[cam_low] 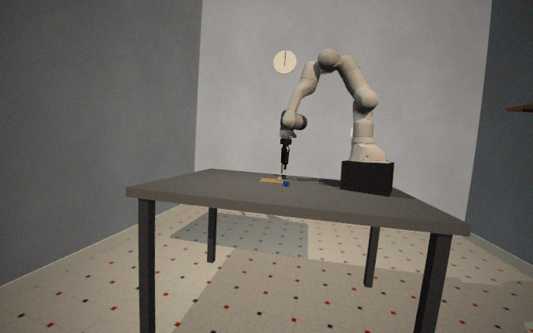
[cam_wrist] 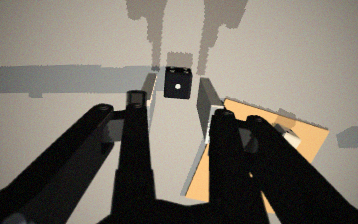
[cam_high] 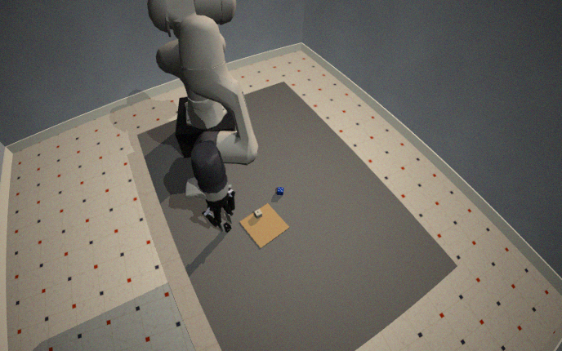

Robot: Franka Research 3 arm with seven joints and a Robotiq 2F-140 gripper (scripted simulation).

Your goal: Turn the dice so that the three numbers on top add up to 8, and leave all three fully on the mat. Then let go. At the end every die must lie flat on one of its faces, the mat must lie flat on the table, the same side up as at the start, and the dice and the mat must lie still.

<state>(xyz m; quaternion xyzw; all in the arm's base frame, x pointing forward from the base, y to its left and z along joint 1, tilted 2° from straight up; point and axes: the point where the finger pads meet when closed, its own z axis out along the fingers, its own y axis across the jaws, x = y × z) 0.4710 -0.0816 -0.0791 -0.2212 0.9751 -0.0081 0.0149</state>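
Right now the black die is 5 cm below my hand. Also, from my hand: blue die (7 cm behind, 26 cm to the left, 5 cm below); then white die (1 cm behind, 13 cm to the left, 5 cm below); then tan mat (4 cm ahead, 14 cm to the left, 6 cm below).
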